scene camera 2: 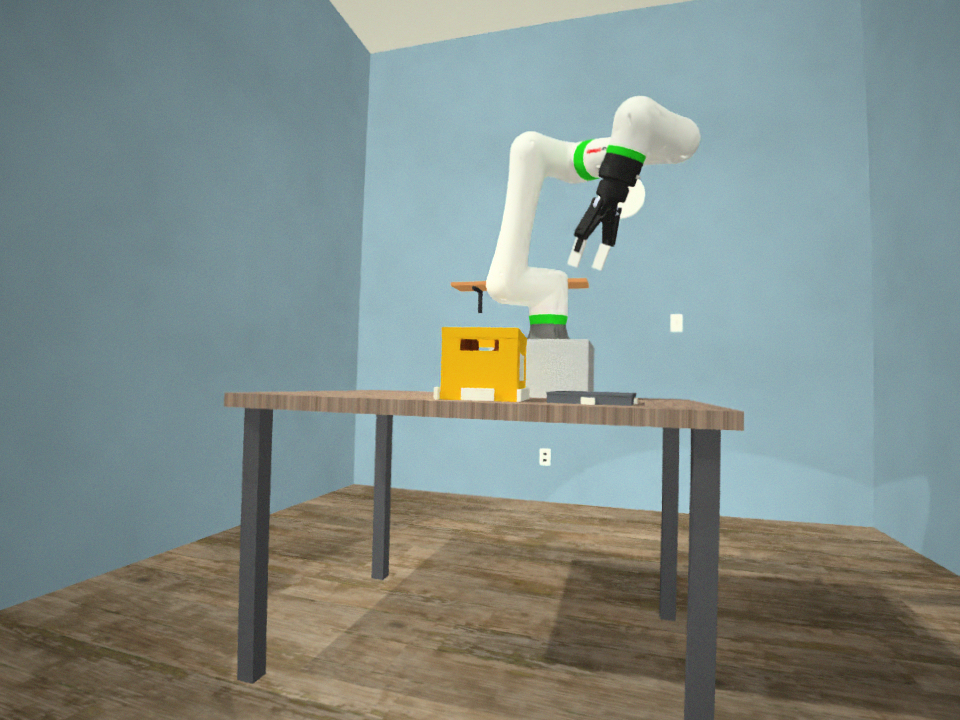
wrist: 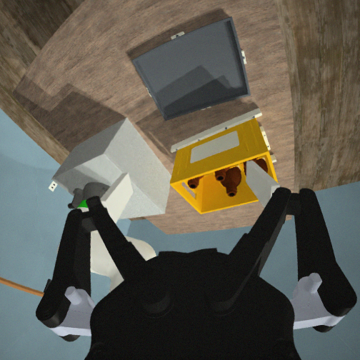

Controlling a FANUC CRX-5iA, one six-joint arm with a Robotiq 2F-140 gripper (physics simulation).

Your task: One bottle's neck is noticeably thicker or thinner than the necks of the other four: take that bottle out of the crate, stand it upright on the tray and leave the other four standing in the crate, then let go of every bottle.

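Places are measured from the arm's base along level axes (x right, y down, z ahead), in metres.
Pixels of known places: gripper, between the fingertips: (scene camera 2: 585, 267); arm's base, origin of its link: (scene camera 2: 547, 343).
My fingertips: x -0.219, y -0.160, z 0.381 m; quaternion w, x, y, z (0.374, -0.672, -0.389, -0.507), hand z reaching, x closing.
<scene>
For each thing: its top centre in the pictures, then the offset to it from my fingertips. "spot": a spot on its surface instead.
- yellow crate, centre of its top: (scene camera 2: 488, 333) dx +0.252, dy +0.166, dz +0.032 m
- dark grey tray, a spot on its surface: (scene camera 2: 590, 397) spot: dx -0.045, dy +0.325, dz +0.116 m
A yellow crate (scene camera 2: 482, 374) (wrist: 245, 140) stands on the table. In the wrist view brown bottles (wrist: 231, 182) stand inside it; several necks show, one partly behind the right fingertip, and whether one neck differs in thickness I cannot tell. A dark grey tray (scene camera 2: 590, 397) (wrist: 192, 70) lies flat on the table beside the crate, with no bottle on it. My gripper (scene camera 2: 587, 256) (wrist: 187, 177) is open and empty, high above the table, tilted, up and to the right of the crate in the scene view.
The wooden table (scene camera 2: 372, 401) (wrist: 270, 60) carries the grey robot base block (scene camera 2: 559, 368) (wrist: 135, 165) beside the crate. White holders edge the crate and tray. A wooden shelf (scene camera 2: 577, 283) hangs on the wall behind the arm.
</scene>
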